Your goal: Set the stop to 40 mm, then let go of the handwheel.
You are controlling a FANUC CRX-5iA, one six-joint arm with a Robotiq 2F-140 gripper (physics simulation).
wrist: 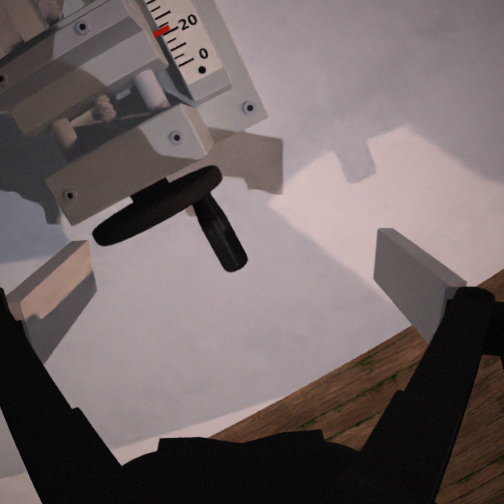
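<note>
A black handwheel (pixel 157 205) with a black crank handle (pixel 220 235) sits at the front of a grey slide mechanism (pixel 130 125) in the upper left. A white scale (pixel 187 42) shows marks 0 and 20; a red pointer (pixel 161 31) sits a little below the 20 mark. My gripper (pixel 240 295) is open and empty, its two grey finger pads (pixel 50 290) (pixel 415 280) spread wide. The handwheel lies beyond and above the fingertips, apart from them.
The mechanism stands on a pale grey surface. A wooden floor (pixel 390 395) shows at the lower right past the surface's edge. A threaded screw and white cylinder (pixel 150 90) sit inside the slide frame.
</note>
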